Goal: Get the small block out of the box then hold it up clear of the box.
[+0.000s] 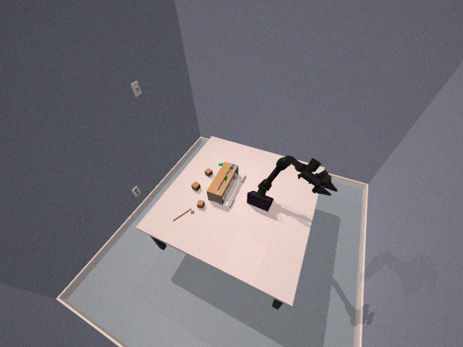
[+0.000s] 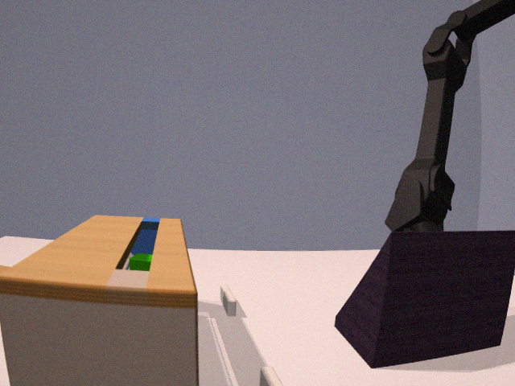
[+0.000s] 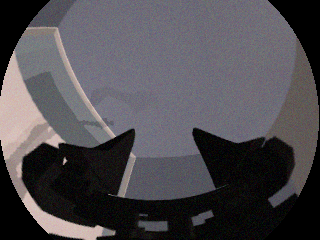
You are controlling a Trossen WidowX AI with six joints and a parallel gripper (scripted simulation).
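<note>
My gripper tip is 800 mm short of the wooden-topped box, 60 mm to the left of it and 480 mm above it. Round my gripper tip: thin stick 980 mm ahead, 380 mm to the left, 540 mm below; then teal piece 1020 mm ahead, 280 mm to the right, 540 mm below.
</note>
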